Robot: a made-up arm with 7 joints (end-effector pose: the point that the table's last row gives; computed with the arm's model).
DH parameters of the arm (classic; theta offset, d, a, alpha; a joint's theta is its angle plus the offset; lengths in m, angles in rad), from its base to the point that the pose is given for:
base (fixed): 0 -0.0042 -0.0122 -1.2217
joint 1: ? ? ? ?
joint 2: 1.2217 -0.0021 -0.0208 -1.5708
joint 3: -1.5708 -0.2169 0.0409 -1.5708
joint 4: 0 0.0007 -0.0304 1.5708
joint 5: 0 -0.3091 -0.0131 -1.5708
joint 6: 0 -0.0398 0.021 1.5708
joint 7: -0.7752 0 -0.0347 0
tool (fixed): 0.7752 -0.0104 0 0
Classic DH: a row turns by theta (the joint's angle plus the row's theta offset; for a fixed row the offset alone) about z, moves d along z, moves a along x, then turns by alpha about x.
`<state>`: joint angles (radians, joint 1 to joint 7).
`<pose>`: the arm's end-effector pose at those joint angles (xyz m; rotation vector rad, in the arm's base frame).
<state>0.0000 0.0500 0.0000 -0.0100 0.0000 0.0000 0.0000</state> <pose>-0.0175 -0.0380 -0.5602 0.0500 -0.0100 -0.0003</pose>
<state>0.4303 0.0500 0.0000 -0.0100 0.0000 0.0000 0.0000</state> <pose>-0.2295 -0.0547 -0.5145 0.0499 0.3980 0.1367</pose>
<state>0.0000 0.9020 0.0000 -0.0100 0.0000 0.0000 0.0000</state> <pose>-0.0175 0.3698 -0.3830 0.9020 -0.0093 -0.0045</pose>
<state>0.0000 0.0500 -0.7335 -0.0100 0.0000 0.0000 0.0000</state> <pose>-0.0266 -0.0321 -0.5599 0.0441 0.0088 -0.7336</pose>
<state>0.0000 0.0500 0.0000 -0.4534 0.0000 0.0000 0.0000</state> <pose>0.1240 -0.0386 -0.5482 0.0491 -0.4533 -0.0113</pose>
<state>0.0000 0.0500 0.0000 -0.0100 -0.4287 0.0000 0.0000</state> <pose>-0.0224 -0.0296 -0.5598 0.0514 0.0009 -0.4289</pose>
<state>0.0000 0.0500 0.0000 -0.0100 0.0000 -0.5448 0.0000</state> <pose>-0.0115 -0.0380 -0.5606 0.0487 -0.5547 -0.0139</pose>
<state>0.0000 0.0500 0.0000 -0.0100 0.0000 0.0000 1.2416</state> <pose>-0.0237 -0.0779 -0.5622 0.0372 -0.0397 1.2411</pose>
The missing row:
joint 1: 1.5708 -0.0337 0.0069 1.5708
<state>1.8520 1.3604 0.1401 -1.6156 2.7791 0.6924 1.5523</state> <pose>-0.1444 0.2681 -0.2446 -0.0300 -0.4288 -2.8977</pose>
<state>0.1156 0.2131 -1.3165 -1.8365 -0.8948 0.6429 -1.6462</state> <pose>0.0456 -0.3820 -0.2668 -1.3055 1.0309 2.4504</pose>
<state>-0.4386 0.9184 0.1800 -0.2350 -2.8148 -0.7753 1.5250</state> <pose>0.2243 0.4088 -0.2428 0.4983 0.2795 -0.9367</pose>
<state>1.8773 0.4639 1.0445 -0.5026 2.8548 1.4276 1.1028</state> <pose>-0.4678 0.1462 0.1382 0.6235 1.1624 -2.2931</pose>
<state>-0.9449 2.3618 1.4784 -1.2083 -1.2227 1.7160 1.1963</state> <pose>-0.3288 0.1183 0.3108 -0.1313 1.0082 -1.7602</pose>
